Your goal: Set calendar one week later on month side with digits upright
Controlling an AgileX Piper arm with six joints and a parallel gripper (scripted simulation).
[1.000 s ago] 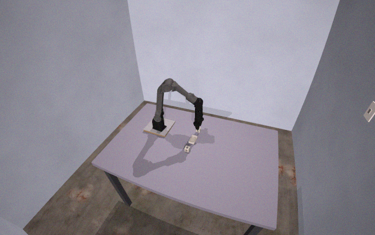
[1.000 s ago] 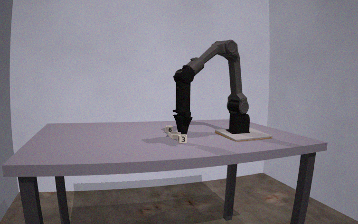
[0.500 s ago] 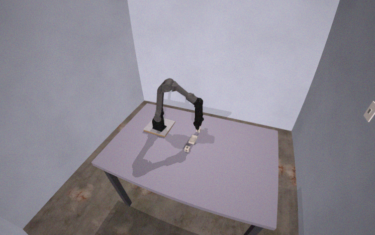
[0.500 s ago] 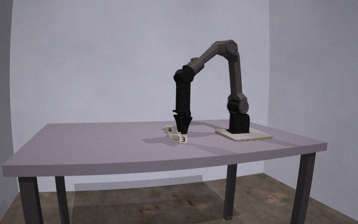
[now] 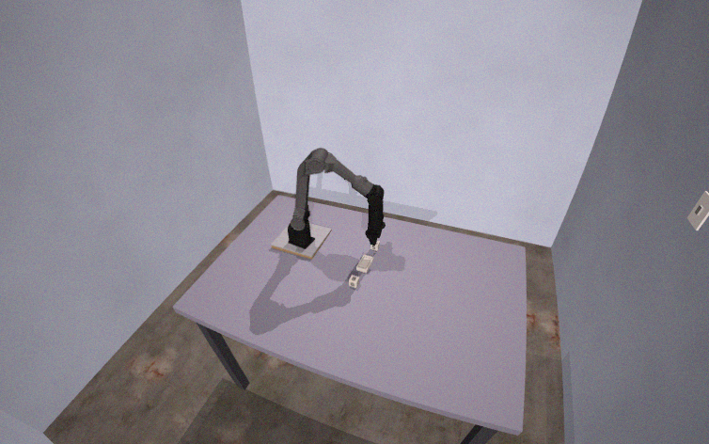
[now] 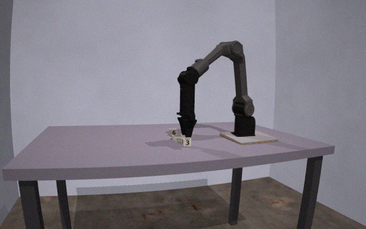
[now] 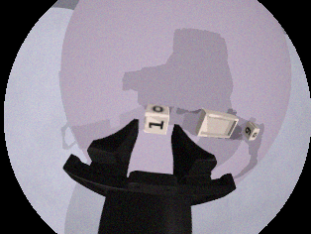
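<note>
Right now the tray is 11 cm to the right of my hand, 4 cm below it and 1 cm ahead of it. The rest, counted from my hand: cream cube 22 cm to the right, 3 cm below, 1 cm ahead.
</note>
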